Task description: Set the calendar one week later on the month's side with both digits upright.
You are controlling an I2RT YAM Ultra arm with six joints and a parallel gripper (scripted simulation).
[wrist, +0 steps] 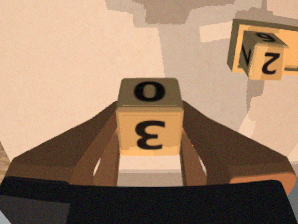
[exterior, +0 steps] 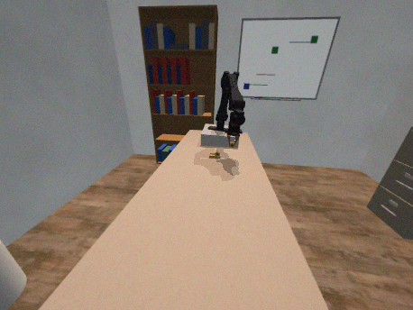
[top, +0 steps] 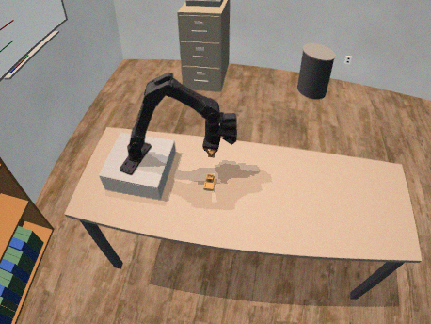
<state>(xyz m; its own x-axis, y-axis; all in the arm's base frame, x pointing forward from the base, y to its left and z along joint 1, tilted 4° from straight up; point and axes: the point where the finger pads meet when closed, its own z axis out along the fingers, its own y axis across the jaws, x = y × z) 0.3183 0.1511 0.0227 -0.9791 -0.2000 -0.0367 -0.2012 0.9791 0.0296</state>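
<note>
My gripper is now 10 cm to the left of the calendar tray, 9 cm above it and 3 cm short of it. Round my hand: wooden digit cube: right at my hand.
</note>
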